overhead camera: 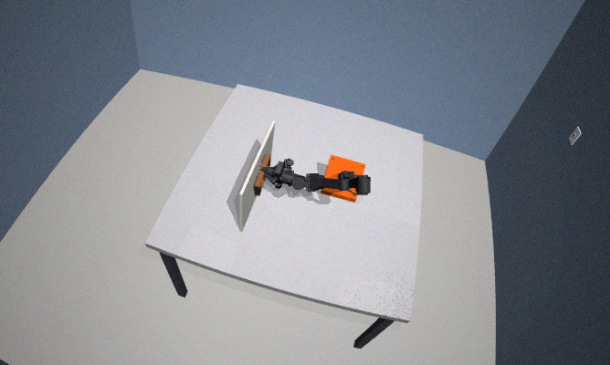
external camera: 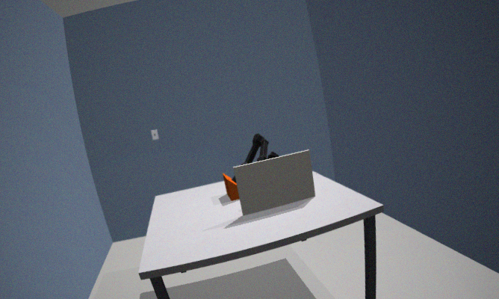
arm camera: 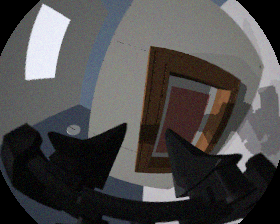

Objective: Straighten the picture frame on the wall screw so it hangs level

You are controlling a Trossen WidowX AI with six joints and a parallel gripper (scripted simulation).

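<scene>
My gripper tip is 5 cm above the brown wooden picture frame, 2 cm to the left of it and 1 cm short of it. From my gripper tip the other things lie so: white wall panel 6 cm below, 2 cm ahead, 1 cm to the right.
</scene>
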